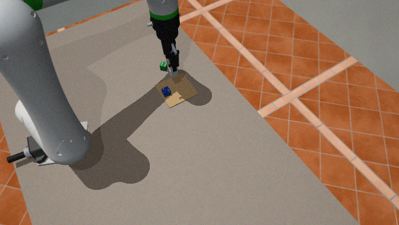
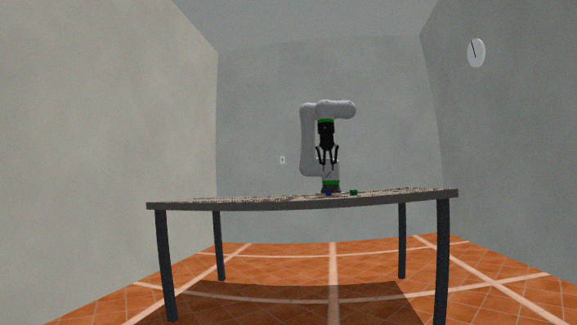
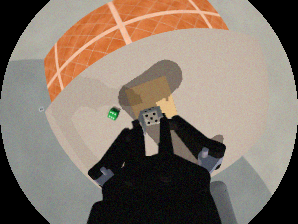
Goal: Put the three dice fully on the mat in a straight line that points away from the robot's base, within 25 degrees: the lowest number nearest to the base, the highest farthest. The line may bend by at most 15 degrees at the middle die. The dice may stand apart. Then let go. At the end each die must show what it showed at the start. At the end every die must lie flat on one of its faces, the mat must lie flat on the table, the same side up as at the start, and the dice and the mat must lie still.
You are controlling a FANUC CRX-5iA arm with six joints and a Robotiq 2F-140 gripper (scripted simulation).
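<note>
My gripper is now 1 cm to the left of the tan mat and 14 cm above it. From my hand the other things lie so: blue die: 4 cm behind, 1 cm to the right, 12 cm below; then green die: 13 cm to the left, 12 cm below; then white die: 2 cm below.
</note>
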